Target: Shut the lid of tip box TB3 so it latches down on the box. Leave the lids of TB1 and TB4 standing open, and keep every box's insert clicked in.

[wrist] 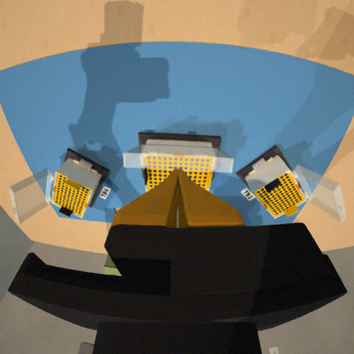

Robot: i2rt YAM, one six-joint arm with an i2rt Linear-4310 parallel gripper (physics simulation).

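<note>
The middle box, TB3 (205, 177), shows its yellow insert level in the box; its label and front are hidden by my fingers. Its clear lid (223, 164) is seen nearly edge-on as a wide strip across the back rows of the insert, roughly upright and not down on the box. My gripper (177, 175) is shut and empty, its tips over the insert in this view; whether they touch anything is unclear. TB4 (72, 194) at left has its lid (31, 195) open to the left. TB1 (280, 195) at right has its lid (322, 192) open to the right. Both their inserts look seated.
The three boxes stand on a blue mat (210, 75) on a light wooden table (200, 20). TB4 and TB1 flank the middle box, with their open lids sticking outward. A bit of a green block (112, 265) shows behind the gripper body at lower left.
</note>
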